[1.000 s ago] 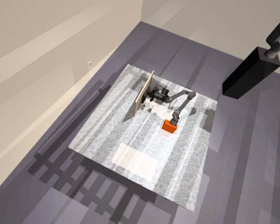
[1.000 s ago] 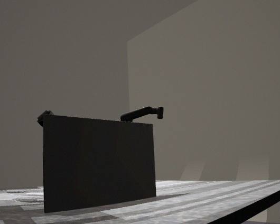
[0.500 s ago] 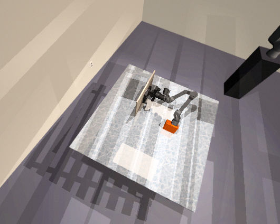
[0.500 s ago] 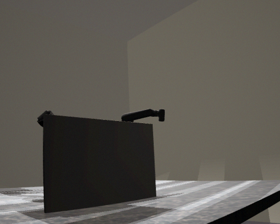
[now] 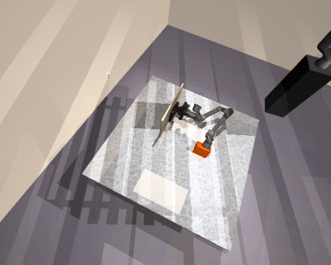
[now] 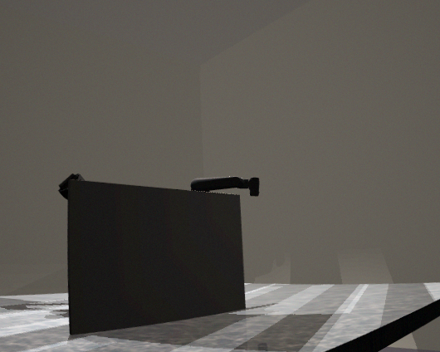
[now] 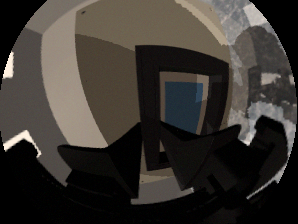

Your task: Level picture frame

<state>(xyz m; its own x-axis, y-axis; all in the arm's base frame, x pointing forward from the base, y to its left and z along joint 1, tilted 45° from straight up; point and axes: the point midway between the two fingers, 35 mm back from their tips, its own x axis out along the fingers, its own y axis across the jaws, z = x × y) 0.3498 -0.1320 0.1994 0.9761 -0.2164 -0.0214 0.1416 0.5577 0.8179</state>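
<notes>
The picture frame lies 1 cm to the left of my gripper tip and 5 cm below it. From my gripper tip the other things lie so: wall panel (1 cm ahead, 7 cm below).
</notes>
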